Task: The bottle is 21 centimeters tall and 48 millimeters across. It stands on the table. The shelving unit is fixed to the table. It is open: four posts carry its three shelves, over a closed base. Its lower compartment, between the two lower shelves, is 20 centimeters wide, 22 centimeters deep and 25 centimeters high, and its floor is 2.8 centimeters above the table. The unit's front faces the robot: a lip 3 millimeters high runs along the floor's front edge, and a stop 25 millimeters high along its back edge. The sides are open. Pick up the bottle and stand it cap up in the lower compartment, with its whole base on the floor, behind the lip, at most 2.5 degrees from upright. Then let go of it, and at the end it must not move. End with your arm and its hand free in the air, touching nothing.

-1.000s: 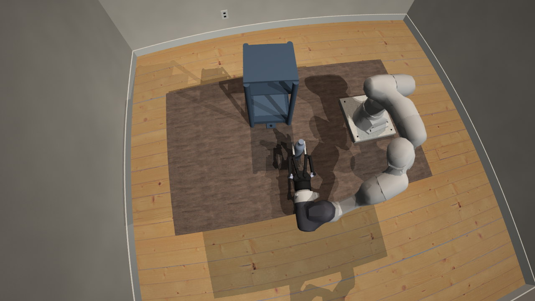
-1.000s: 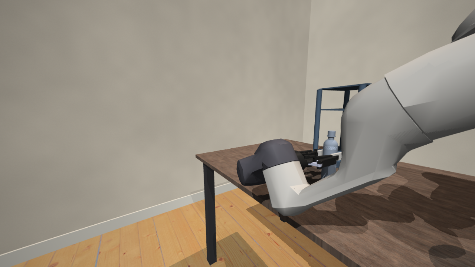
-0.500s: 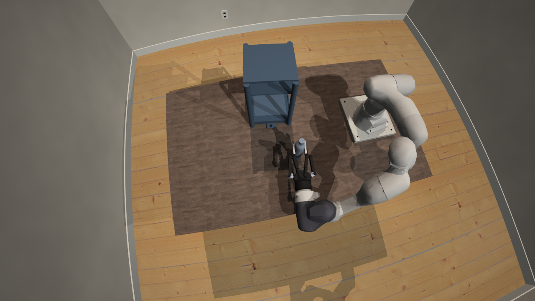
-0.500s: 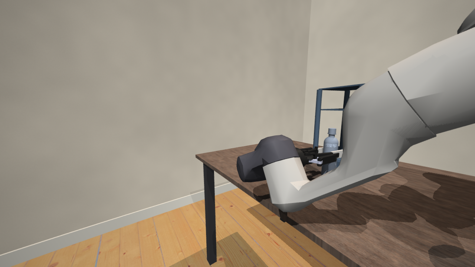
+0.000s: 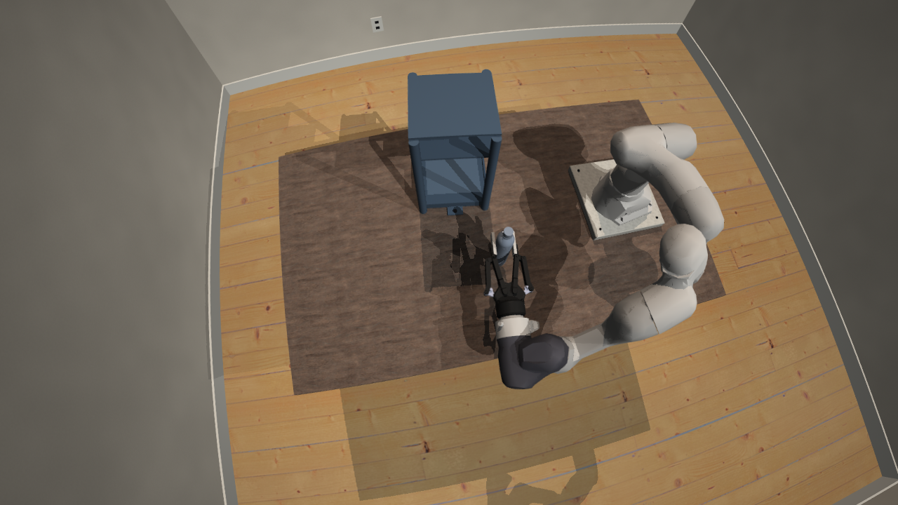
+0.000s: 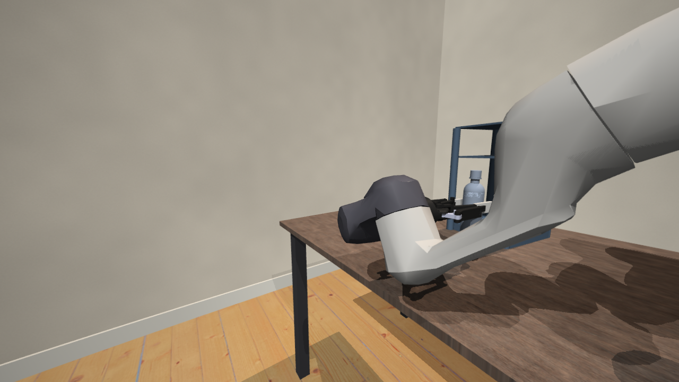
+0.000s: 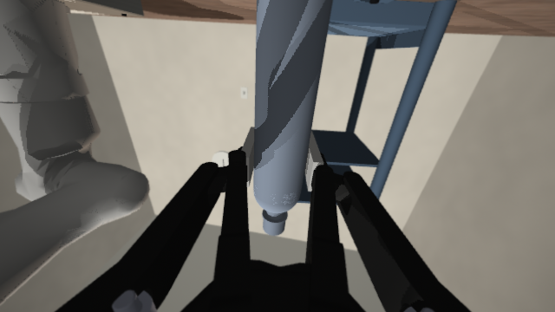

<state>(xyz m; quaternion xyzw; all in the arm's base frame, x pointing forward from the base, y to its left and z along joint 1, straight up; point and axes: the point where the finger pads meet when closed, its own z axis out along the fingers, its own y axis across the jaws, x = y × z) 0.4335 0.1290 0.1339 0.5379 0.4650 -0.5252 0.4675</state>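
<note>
Right now the shelving unit is 32 cm to the right of my hand, 8 cm ahead of it and 3 cm above it.
</note>
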